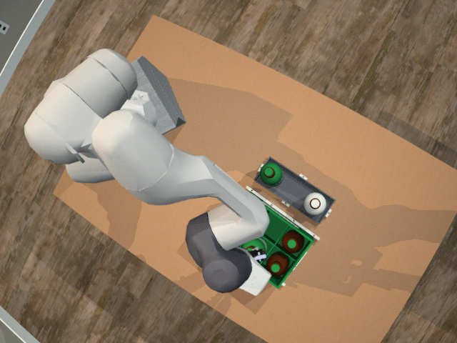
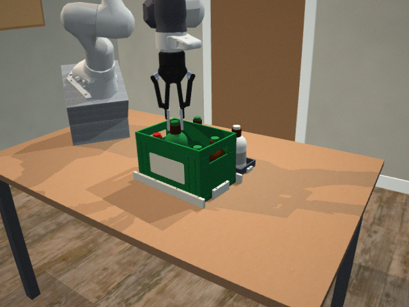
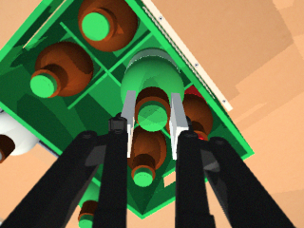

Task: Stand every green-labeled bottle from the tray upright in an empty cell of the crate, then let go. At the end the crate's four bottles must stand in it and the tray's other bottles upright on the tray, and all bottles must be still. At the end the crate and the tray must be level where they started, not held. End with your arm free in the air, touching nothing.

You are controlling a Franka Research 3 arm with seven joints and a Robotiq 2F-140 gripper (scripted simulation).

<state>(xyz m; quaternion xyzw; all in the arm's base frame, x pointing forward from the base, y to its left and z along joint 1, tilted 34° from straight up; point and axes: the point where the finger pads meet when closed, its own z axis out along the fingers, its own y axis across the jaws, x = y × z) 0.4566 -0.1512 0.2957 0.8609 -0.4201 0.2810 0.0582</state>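
Right now my hand is 10 mm short of the green crate, 50 mm to the right of it and 150 mm above it. Also, from my hand: white-labeled bottle 120 mm ahead, 210 mm to the left, 150 mm below; then grey tray 40 mm ahead, 230 mm to the left, 220 mm below.
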